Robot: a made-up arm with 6 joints.
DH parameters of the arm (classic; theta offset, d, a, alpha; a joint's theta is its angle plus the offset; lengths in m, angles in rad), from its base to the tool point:
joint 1: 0 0.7 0.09 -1.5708
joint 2: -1.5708 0 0.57 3.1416
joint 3: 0 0 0.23 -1.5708
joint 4: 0 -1.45 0 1.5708
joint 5: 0 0 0 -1.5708
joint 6: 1.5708 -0.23 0 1.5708
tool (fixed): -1.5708 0 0 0
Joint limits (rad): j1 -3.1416..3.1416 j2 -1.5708..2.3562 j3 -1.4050..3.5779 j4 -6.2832..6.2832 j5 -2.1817..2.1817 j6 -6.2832..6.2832
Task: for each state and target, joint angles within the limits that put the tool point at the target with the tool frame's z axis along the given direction. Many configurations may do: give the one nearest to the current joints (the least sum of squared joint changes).
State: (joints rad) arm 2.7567 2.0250 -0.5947 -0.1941 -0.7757 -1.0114
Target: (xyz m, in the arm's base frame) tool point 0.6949 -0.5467 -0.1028 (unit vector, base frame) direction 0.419 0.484 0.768
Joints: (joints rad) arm 2.6229 1.9822 -0.8553 -0.7993 -0.9116 -1.7126
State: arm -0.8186 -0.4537 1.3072 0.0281 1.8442 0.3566
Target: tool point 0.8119 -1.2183 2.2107 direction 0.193 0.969 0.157
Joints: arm -0.9242 0.2834 0.6665 -0.3877 1.4207 0.9802
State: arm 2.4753 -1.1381 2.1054 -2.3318 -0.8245 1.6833
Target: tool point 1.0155 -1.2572 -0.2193 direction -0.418 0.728 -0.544
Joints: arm 2.3514 -1.2157 2.4869 -2.1075 -0.9722 2.0727
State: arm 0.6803 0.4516 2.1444 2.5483 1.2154 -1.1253
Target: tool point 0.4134 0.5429 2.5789 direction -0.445 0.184 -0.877
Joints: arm 0.7634 0.7865 2.2157 2.6537 1.4093 -0.4347
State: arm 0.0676 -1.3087 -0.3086 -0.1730 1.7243 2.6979
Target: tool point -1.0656 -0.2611 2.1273 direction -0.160 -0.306 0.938
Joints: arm 0.1997 -1.4315 0.2615 -0.1971 1.7283 3.3873
